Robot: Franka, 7 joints.
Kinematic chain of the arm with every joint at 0, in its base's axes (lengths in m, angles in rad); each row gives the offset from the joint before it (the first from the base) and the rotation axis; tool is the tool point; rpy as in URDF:
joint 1: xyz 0 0 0.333 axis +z
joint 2: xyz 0 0 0 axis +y
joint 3: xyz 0 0 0.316 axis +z
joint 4: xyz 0.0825 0 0 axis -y
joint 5: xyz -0.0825 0 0.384 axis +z
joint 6: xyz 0 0 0 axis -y
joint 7: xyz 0.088 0 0 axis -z
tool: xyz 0 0 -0.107 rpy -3.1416 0 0
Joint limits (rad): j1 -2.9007..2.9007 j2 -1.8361..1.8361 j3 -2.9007..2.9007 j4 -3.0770..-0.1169 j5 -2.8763..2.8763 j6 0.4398..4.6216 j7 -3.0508..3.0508
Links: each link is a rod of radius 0.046 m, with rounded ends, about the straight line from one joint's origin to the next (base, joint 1, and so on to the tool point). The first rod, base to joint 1, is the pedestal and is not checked.
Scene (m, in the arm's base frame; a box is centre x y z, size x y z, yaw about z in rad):
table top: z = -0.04
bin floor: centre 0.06 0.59 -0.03 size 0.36 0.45 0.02 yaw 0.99
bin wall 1: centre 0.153 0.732 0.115 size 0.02 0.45 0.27 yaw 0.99
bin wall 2: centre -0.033 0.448 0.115 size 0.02 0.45 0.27 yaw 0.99
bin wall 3: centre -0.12 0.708 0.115 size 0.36 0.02 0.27 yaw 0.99
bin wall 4: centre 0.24 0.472 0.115 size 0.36 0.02 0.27 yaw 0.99
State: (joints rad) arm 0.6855 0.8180 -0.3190 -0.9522 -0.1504 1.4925 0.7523
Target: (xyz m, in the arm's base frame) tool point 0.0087 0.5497 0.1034
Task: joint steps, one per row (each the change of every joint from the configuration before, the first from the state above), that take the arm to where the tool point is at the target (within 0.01 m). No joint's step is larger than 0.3 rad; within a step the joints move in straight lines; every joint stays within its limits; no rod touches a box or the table.
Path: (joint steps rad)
1: 0.2047 -0.1306 0.2031 -0.2014 0.0516 -0.1642 0.0000
2: 0.2046 -0.1307 0.2030 -0.2013 0.0516 -0.1642 0.0000
3: 0.2047 -0.1306 0.2031 -0.2014 0.0516 -0.1642 0.0000
4: 0.0099 0.2559 -0.0190 0.0230 -0.0053 0.1219 0.0000
5: 0.0099 0.2558 -0.0190 0.0231 -0.0053 0.1219 0.0000

